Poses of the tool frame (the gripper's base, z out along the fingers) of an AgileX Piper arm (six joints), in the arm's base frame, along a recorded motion.
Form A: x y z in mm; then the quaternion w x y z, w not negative.
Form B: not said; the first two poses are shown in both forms.
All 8 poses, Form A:
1: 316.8 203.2 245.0 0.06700 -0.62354 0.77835 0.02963
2: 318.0 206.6 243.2 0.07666 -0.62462 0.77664 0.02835
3: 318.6 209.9 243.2 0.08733 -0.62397 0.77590 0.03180
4: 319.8 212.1 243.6 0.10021 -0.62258 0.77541 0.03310
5: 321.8 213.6 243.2 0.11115 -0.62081 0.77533 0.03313
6: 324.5 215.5 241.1 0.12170 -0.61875 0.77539 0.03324
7: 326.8 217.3 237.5 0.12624 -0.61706 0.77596 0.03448
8: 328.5 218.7 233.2 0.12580 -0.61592 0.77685 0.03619
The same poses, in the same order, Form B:
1: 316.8 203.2 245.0 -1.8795 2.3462 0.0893
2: 318.0 206.6 243.2 -1.8719 2.3275 0.0850
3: 318.6 209.9 243.2 -1.8582 2.3107 0.0947
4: 319.8 212.1 243.6 -1.8402 2.2919 0.0978
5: 321.8 213.6 243.2 -1.8233 2.2772 0.0973
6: 324.5 215.5 241.1 -1.8063 2.2636 0.0970
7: 326.8 217.3 237.5 -1.7967 2.2594 0.1004
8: 328.5 218.7 233.2 -1.7939 2.2626 0.1054
